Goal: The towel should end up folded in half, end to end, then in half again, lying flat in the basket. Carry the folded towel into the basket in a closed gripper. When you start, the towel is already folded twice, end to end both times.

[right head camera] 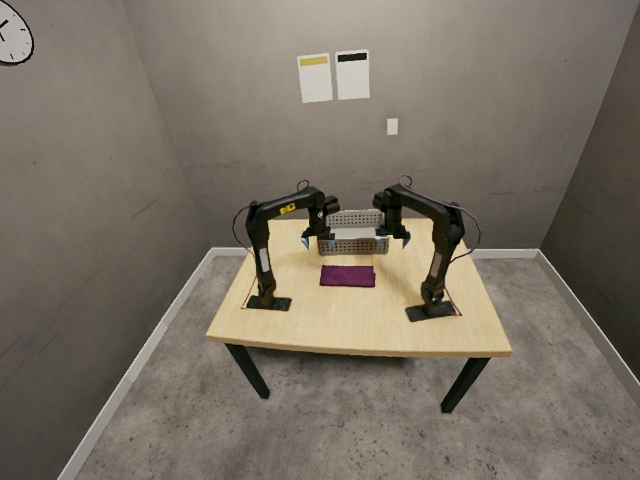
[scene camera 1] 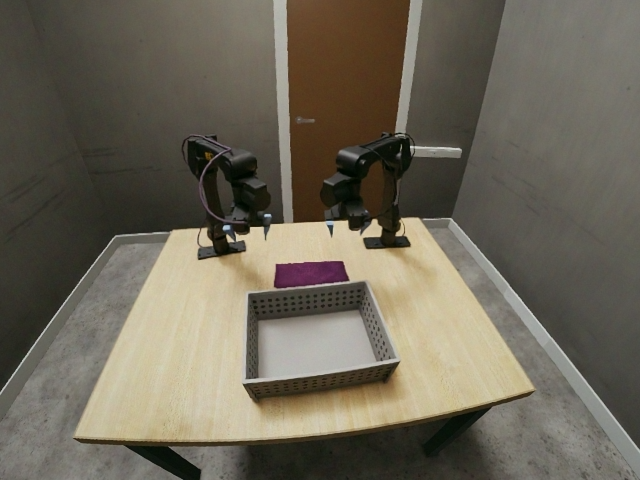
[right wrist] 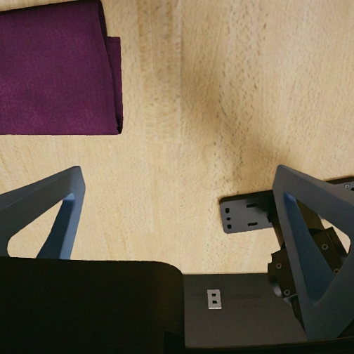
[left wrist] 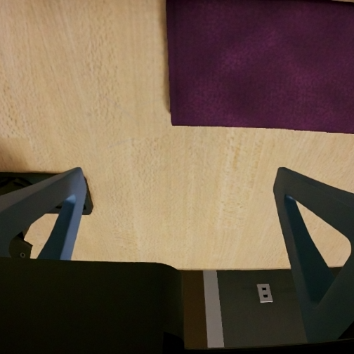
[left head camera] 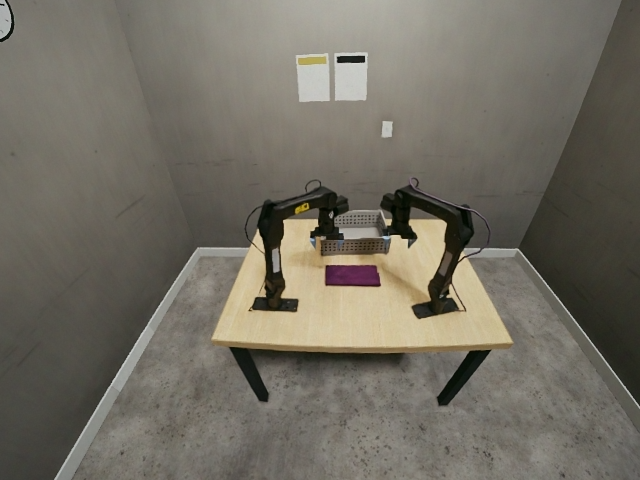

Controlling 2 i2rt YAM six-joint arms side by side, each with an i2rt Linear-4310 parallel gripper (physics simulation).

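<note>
The folded purple towel (left head camera: 352,275) (right head camera: 347,275) (scene camera 1: 311,273) (left wrist: 265,65) (right wrist: 55,75) lies flat on the table as a rectangle. In the right wrist view an under layer sticks out a little past its right end. The grey basket (left head camera: 355,245) (right head camera: 353,245) (scene camera 1: 320,381) stands beside the towel, and no towel shows in it. My left gripper (left head camera: 327,243) (right head camera: 317,242) (scene camera 1: 346,231) (left wrist: 179,177) is open and empty, raised above the table. My right gripper (left head camera: 399,241) (right head camera: 392,241) (scene camera 1: 248,235) (right wrist: 178,175) is open and empty, raised at about the same height. Neither touches the towel.
The wooden table (left head camera: 330,325) (right head camera: 330,328) (scene camera 1: 170,361) carries both arm bases and the basket. In the head views the basket is behind the towel, near the back wall. Its perforated walls stand up all around.
</note>
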